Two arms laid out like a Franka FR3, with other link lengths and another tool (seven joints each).
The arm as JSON. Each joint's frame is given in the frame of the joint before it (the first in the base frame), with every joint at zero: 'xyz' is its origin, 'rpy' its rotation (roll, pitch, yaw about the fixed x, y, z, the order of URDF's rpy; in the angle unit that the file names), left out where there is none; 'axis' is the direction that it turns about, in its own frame. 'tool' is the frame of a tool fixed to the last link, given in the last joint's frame.
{
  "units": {
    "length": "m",
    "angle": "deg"
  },
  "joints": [
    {
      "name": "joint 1",
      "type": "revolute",
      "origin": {
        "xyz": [
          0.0,
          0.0,
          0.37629
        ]
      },
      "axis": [
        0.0,
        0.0,
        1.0
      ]
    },
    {
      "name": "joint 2",
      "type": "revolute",
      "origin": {
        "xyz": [
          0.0,
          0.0,
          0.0
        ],
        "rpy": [
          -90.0,
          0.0,
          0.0
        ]
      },
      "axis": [
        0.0,
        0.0,
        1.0
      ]
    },
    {
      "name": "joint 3",
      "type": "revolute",
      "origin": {
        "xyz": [
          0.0,
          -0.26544,
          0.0
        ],
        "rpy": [
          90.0,
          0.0,
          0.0
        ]
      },
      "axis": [
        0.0,
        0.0,
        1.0
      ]
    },
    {
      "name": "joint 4",
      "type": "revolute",
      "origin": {
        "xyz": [
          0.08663,
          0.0,
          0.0
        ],
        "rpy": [
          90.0,
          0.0,
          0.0
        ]
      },
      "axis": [
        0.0,
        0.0,
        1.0
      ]
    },
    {
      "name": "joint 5",
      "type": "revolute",
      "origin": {
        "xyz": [
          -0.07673,
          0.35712,
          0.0
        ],
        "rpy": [
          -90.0,
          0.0,
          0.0
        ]
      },
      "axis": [
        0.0,
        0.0,
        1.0
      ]
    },
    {
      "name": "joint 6",
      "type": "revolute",
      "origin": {
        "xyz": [
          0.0,
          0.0,
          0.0
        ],
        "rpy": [
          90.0,
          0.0,
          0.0
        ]
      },
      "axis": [
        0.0,
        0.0,
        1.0
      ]
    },
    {
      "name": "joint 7",
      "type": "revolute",
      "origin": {
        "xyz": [
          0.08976,
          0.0,
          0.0
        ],
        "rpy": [
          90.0,
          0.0,
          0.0
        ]
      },
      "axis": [
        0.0,
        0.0,
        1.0
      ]
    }
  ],
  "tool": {
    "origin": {
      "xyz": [
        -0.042,
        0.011,
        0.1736
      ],
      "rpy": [
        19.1,
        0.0,
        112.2
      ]
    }
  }
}
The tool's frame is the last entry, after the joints.
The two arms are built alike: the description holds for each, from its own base.
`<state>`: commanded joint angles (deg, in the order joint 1, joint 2, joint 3, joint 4, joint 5, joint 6, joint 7); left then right.
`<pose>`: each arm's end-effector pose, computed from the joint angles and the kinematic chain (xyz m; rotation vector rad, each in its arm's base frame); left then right.
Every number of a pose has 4 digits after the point. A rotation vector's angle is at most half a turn.
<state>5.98 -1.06 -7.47 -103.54 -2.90 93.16 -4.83 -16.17 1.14 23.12 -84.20 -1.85 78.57 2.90</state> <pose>0.4665 -0.0355 0.4626 -1.8245 2.4909 -0.3248 0.4662 0.0405 0.5685 -1.7925 2.4538 -0.3580</pose>
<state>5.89 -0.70 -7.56 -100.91 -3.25 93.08 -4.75 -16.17 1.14 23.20 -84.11 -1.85 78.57 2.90</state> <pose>0.4746 -0.0381 0.4777 -1.7995 2.4715 -0.3667 0.4663 0.0412 0.5691 -1.7931 2.4514 -0.3589</pose>
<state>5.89 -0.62 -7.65 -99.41 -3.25 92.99 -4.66 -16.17 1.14 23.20 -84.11 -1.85 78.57 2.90</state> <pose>0.4786 -0.0389 0.4873 -1.7814 2.4595 -0.3870 0.4663 0.0412 0.5691 -1.7931 2.4514 -0.3589</pose>
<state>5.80 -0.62 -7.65 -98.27 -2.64 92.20 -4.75 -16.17 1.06 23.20 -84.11 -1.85 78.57 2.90</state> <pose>0.4792 -0.0380 0.4945 -1.7709 2.4549 -0.3788 0.4660 0.0413 0.5697 -1.7924 2.4506 -0.3605</pose>
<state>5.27 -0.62 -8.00 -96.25 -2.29 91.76 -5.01 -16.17 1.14 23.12 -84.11 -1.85 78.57 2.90</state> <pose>0.4822 -0.0447 0.5081 -1.7378 2.4465 -0.3946 0.4664 0.0405 0.5691 -1.7915 2.4528 -0.3590</pose>
